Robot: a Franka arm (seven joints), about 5 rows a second.
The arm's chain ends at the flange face. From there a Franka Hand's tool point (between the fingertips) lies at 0.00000 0.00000 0.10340 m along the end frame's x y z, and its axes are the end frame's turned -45 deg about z.
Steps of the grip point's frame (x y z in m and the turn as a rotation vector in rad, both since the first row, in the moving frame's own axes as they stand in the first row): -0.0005, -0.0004, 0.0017, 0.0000, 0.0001, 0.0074; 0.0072, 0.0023, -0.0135, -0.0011, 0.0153, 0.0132; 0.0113, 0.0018, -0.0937, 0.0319, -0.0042, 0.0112; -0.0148, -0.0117, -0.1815, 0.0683, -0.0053, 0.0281; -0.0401, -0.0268, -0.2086, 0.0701, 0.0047, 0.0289
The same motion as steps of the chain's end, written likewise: -0.0006, 0.0001, 0.0017, 0.0001, 0.0001, 0.0074; 0.0055, -0.0024, -0.0135, 0.0100, 0.0116, 0.0132; 0.0119, -0.0047, -0.0936, 0.0196, -0.0255, 0.0112; -0.0134, 0.0069, -0.1813, 0.0445, -0.0520, 0.0281; -0.0426, 0.0149, -0.2083, 0.0529, -0.0462, 0.0289
